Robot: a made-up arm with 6 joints.
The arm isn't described. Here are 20 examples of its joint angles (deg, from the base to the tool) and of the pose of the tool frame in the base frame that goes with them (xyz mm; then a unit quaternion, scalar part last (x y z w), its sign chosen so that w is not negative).
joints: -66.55 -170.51 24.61 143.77 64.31 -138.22
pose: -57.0 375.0 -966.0 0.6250 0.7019 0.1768 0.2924
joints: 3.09 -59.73 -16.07 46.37 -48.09 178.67
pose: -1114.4 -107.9 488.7 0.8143 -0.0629 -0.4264 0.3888
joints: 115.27 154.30 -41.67 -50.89 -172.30 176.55
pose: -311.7 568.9 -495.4 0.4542 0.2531 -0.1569 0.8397
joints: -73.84 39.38 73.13 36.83 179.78 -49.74
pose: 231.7 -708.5 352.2 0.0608 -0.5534 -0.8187 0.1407
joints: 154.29 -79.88 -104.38 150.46 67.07 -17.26
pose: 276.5 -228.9 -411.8 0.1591 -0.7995 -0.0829 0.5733
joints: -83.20 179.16 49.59 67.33 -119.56 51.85
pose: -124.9 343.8 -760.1 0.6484 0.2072 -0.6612 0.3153
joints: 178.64 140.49 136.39 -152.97 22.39 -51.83
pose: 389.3 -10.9 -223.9 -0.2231 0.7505 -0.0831 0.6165
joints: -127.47 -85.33 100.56 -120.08 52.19 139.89
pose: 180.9 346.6 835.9 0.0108 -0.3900 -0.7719 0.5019
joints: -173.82 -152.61 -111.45 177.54 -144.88 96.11
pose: -229.7 -46.7 -450.4 0.6156 0.6038 0.4064 0.3023
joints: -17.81 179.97 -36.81 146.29 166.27 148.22
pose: 295.6 -50.0 -732.2 -0.0996 -0.2053 -0.1552 0.9612
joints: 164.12 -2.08 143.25 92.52 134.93 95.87
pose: -316.6 -35.2 260.0 0.2267 -0.4047 0.8576 0.2222
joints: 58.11 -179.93 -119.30 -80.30 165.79 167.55
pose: 219.3 337.9 -161.7 0.8687 -0.0121 -0.1262 0.4789
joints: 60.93 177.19 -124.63 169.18 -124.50 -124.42
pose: 239.0 438.4 -155.0 0.0089 0.9967 -0.0184 0.0783
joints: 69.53 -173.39 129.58 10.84 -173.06 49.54
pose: -155.6 -354.1 -59.6 -0.2480 0.9153 0.2508 0.1945
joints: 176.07 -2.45 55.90 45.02 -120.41 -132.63
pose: -343.4 81.1 1019.3 -0.1240 0.6249 0.3042 0.7082
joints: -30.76 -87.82 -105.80 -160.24 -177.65 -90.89
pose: -338.2 232.5 -293.1 -0.1100 -0.0831 0.3265 0.9351
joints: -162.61 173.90 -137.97 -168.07 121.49 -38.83
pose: -255.4 -81.3 108.6 -0.4082 0.5478 -0.1158 0.7210
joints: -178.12 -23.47 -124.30 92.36 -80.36 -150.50
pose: 531.4 125.5 85.4 -0.5397 -0.5184 -0.5015 0.4341
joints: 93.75 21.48 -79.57 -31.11 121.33 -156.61
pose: 47.7 -198.9 966.0 -0.5673 -0.0718 -0.4289 0.6993
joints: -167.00 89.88 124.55 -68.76 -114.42 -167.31
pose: -209.0 -191.5 -333.7 0.1533 -0.6319 0.6483 0.3962
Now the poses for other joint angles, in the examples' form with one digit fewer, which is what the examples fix.
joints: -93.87 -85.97 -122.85 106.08 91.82 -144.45
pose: 168 185 -328 0.139 0.633 -0.064 0.759
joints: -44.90 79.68 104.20 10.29 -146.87 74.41
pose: 394 -376 -258 0.284 0.140 0.157 0.935
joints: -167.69 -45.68 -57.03 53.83 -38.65 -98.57
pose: 1001 262 287 -0.675 -0.557 -0.478 0.078
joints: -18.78 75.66 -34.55 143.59 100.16 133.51
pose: 779 -155 755 -0.174 -0.525 -0.533 0.640
